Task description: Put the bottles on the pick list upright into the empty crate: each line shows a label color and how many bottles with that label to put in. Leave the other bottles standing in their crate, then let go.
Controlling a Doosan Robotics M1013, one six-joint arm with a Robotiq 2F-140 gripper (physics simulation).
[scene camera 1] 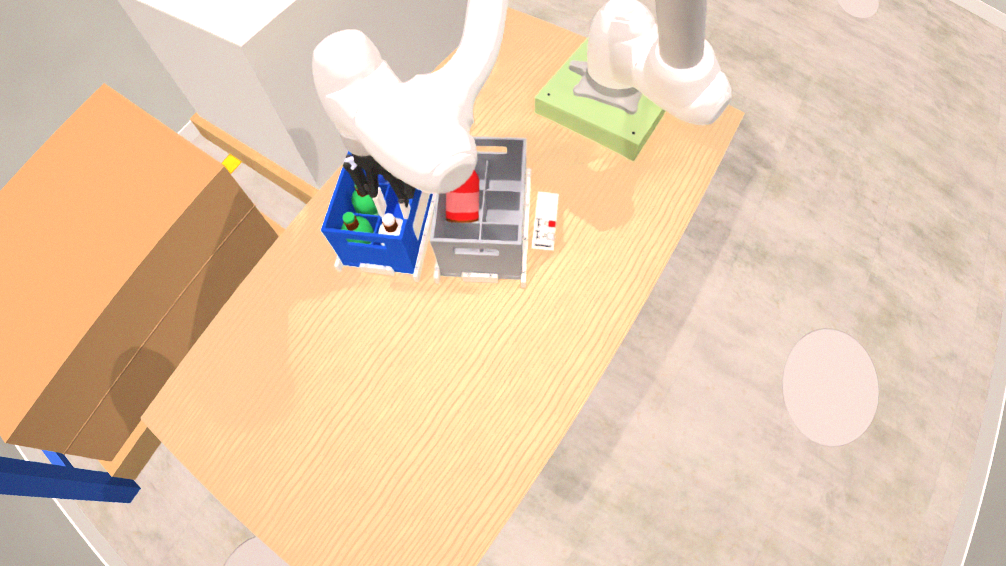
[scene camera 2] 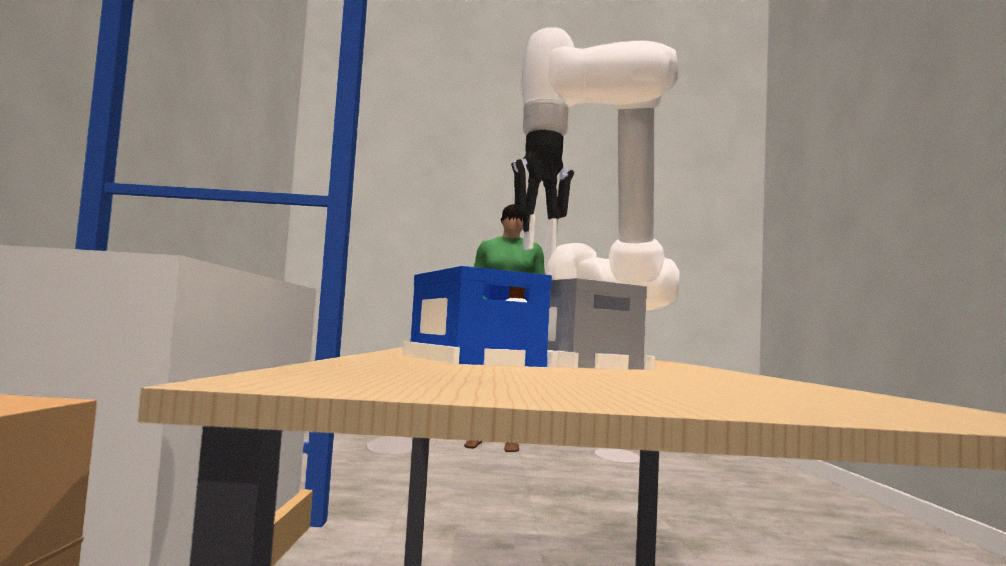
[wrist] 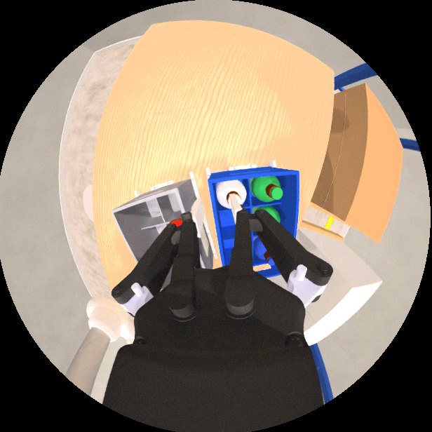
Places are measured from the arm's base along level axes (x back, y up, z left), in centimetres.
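Where they show: gripper, fingertip midpoint: (scene camera 1: 395,212) (scene camera 2: 539,250); arm's base, origin of the base link: (scene camera 1: 613,83).
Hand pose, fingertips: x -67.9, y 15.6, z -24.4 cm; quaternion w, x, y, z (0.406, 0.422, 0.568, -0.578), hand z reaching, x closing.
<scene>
Things, the pixels of their top centre, and the offset from my fingertips. Level surfaces: height alone.
- blue crate, middle of its top: (scene camera 2: 478,274) (scene camera 1: 376,180) dx +7.4, dy -5.0, dz -10.8 cm
- white-label bottle, middle of its top: (scene camera 2: 517,280) (scene camera 1: 387,218) dx +0.7, dy -6.2, dz -3.8 cm
- grey crate, middle of its top: (scene camera 1: 480,186) (scene camera 2: 572,284) dx +15.4, dy -5.0, dz +11.0 cm
- red bottle, middle of its top: (scene camera 1: 460,170) dx +16.3, dy -3.5, dz +5.8 cm
- pick list, middle of its top: (scene camera 1: 545,219) dx +23.0, dy -22.3, dz +23.5 cm
- wooden table, its level: dy -22.5 cm
My gripper (scene camera 1: 392,206) (scene camera 2: 540,243) (wrist: 216,204) is part open and empty, above the blue crate (scene camera 1: 351,254) (scene camera 2: 506,327) (wrist: 291,200). In the wrist view one fingertip overlaps the white-label bottle (scene camera 1: 391,226) (wrist: 231,191). Two green bottles (scene camera 1: 364,204) (wrist: 266,188) and a blue bottle (wrist: 260,249) also stand in that crate. The grey crate (scene camera 1: 478,264) (scene camera 2: 608,334) holds a red bottle (scene camera 1: 462,200), strongly tilted or lying, its neck hidden by the arm. The pick list (scene camera 1: 547,205) lies beside the grey crate; it shows a red square, its numbers too small to read.
The crates stand side by side on the wooden table (scene camera 1: 422,366) (scene camera 2: 562,397) (wrist: 210,90), within low white holders. The green base plate (scene camera 1: 587,126) is behind them. A grey block (scene camera 1: 218,70) and a brown box (scene camera 1: 105,183) stand beside the table. A person (scene camera 2: 510,256) stands behind.
</scene>
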